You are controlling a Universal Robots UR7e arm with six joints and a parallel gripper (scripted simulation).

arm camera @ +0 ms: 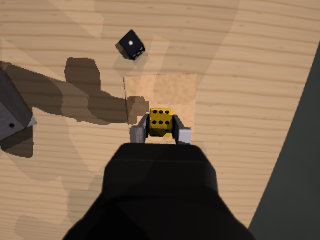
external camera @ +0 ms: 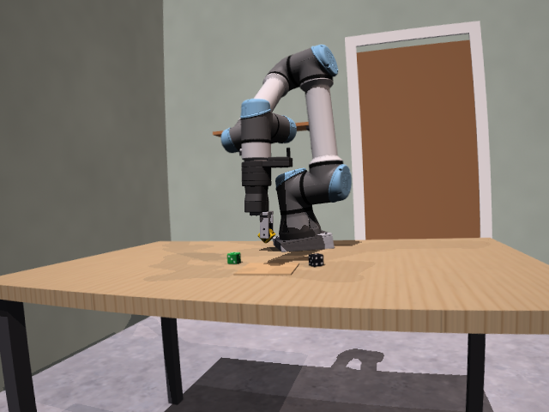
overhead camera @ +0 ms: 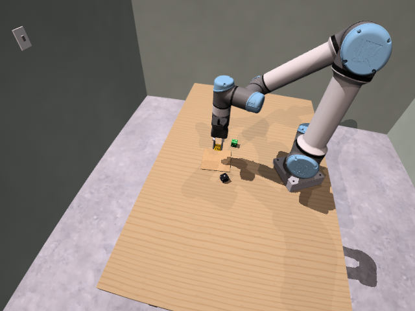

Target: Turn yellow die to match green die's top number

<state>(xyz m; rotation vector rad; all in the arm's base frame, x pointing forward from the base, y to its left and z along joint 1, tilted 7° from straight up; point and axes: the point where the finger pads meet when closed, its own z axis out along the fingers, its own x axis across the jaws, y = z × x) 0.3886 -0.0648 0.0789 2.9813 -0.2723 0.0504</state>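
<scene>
Right now my hand is 10 mm above the yellow die. The rest, counted from my hand: tan mat (100 mm below); green die (110 mm to the right, 100 mm behind, 80 mm below); black die (120 mm to the left, 80 mm below, 30 mm behind).
</scene>
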